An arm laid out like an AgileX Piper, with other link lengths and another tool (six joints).
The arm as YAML. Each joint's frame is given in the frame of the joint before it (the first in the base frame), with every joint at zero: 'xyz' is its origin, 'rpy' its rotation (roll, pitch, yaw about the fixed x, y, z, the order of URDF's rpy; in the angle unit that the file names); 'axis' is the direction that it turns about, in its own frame. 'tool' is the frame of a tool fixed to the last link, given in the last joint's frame.
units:
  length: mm
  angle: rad
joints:
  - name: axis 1
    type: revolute
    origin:
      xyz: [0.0, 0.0, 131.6]
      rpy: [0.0, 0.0, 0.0]
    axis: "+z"
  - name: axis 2
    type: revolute
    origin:
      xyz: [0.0, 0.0, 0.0]
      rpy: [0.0, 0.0, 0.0]
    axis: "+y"
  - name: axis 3
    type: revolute
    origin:
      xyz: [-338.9, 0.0, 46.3]
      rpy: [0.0, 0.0, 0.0]
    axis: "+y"
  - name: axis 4
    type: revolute
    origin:
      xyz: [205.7, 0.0, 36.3]
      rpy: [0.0, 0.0, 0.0]
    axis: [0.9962, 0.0, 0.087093]
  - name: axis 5
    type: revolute
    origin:
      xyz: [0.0, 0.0, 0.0]
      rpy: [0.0, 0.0, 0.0]
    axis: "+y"
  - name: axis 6
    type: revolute
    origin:
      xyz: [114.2, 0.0, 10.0]
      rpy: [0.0, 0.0, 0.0]
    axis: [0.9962, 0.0, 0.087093]
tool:
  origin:
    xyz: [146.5, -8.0, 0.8]
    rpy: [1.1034, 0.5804, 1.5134]
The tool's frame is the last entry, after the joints.
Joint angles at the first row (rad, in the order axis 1, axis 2, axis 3, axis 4, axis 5, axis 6):
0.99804, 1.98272, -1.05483, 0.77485, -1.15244, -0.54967
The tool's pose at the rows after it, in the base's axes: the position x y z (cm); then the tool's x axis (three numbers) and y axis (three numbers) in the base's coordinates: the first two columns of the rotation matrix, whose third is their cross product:
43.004, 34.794, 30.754, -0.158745, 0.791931, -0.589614, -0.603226, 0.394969, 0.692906
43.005, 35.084, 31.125, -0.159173, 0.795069, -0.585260, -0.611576, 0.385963, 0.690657
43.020, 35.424, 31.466, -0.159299, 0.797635, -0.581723, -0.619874, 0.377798, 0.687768
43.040, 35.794, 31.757, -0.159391, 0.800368, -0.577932, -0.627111, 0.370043, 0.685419
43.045, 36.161, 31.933, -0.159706, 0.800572, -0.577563, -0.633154, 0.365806, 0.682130
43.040, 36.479, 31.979, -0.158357, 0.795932, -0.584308, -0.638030, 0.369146, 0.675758
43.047, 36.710, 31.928, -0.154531, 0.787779, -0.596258, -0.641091, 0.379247, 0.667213
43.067, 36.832, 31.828, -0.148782, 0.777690, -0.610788, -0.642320, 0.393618, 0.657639
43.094, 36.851, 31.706, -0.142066, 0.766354, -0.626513, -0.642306, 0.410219, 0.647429
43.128, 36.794, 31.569, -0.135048, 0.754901, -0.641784, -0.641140, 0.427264, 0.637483
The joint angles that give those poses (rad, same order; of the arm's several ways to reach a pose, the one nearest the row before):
0.99847, 1.98286, -1.06289, 0.76755, -1.15245, -0.54669
0.99901, 1.98403, -1.07279, 0.75978, -1.15245, -0.54387
1.00007, 1.98706, -1.08479, 0.75276, -1.15245, -0.54261
1.00199, 1.99163, -1.09836, 0.74788, -1.15242, -0.54209
1.00444, 1.99693, -1.11037, 0.74417, -1.15197, -0.54467
1.00719, 2.00252, -1.11969, 0.74233, -1.15134, -0.55489
1.00995, 2.00801, -1.12705, 0.74371, -1.15070, -0.57202
1.01230, 2.01246, -1.13223, 0.74779, -1.15012, -0.59316
1.01384, 2.01541, -1.13468, 0.75281, -1.14972, -0.61569
1.01476, 2.01738, -1.13520, 0.75853, -1.14969, -0.63762

